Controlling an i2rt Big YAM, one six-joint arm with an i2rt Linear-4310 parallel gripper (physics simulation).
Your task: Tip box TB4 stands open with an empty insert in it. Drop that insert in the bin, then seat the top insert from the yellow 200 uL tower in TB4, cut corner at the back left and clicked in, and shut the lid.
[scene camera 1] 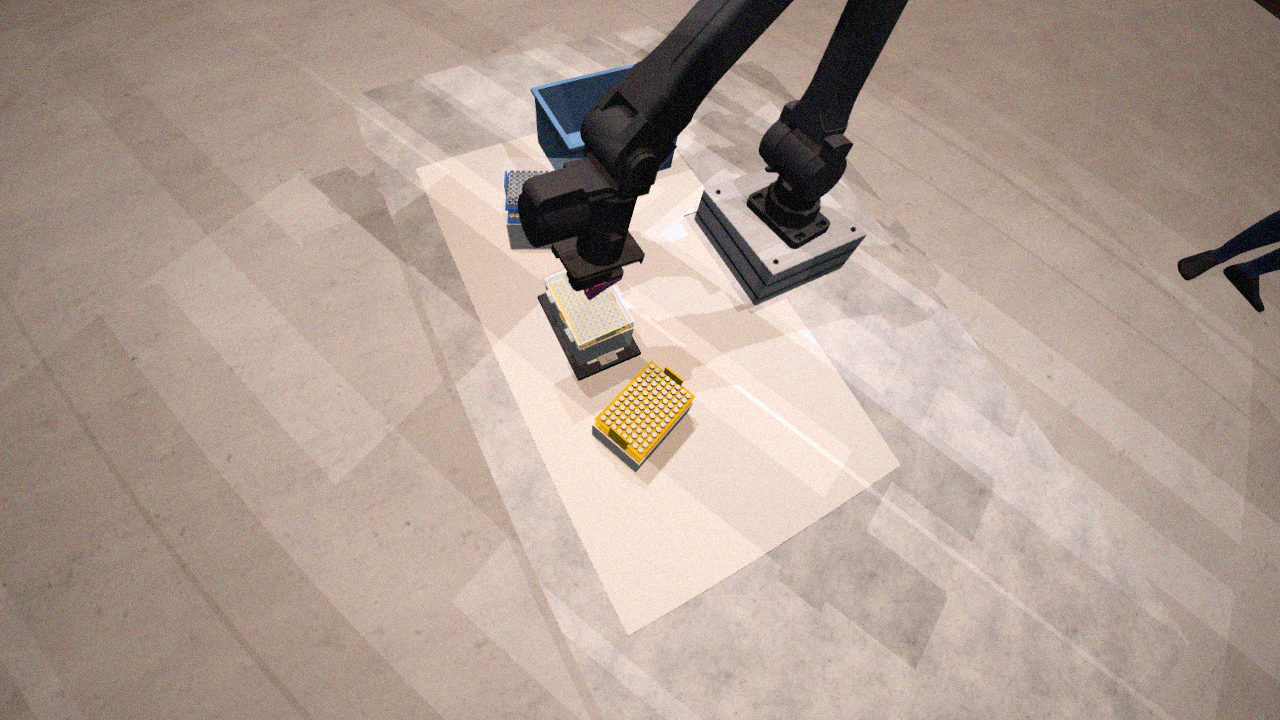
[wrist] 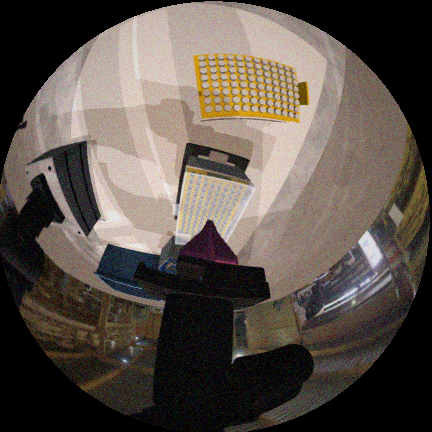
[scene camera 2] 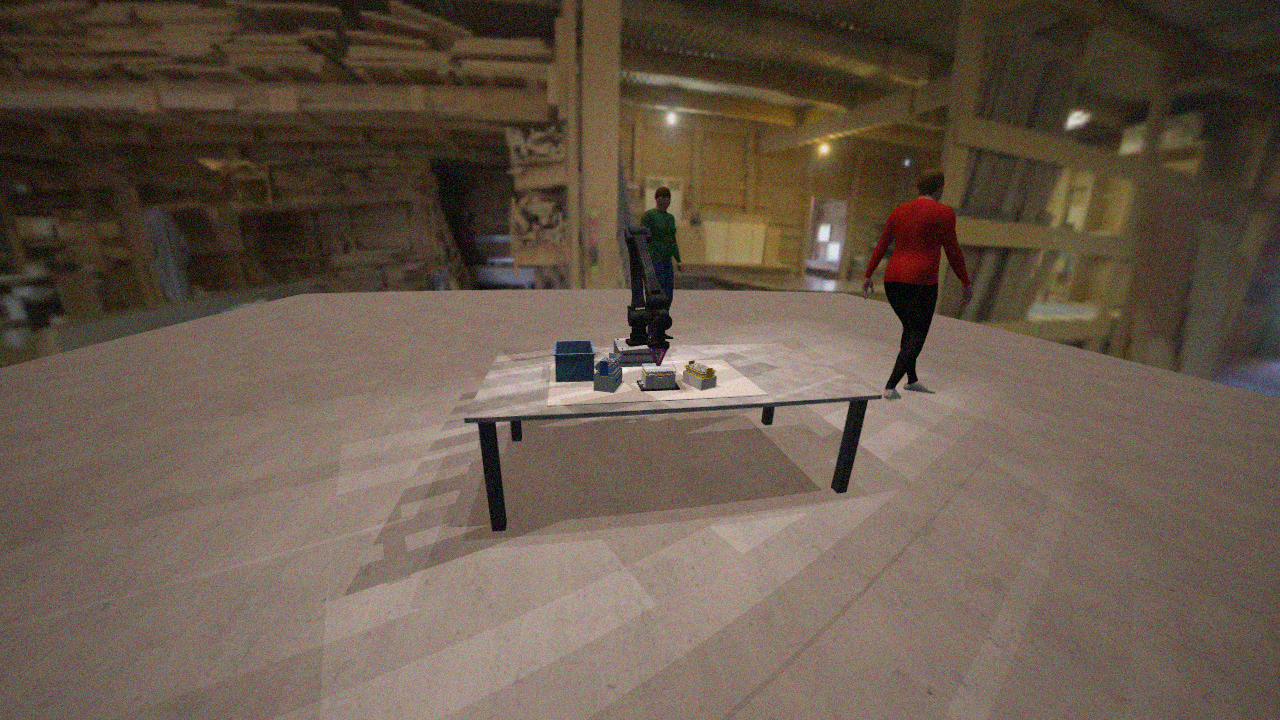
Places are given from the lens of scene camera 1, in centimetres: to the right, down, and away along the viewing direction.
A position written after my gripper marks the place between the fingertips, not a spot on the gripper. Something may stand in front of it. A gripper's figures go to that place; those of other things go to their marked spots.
my gripper (scene camera 1: 588, 296): -7, -9, 70
tip box TB4 (scene camera 1: 621, 347): -3, -2, 75
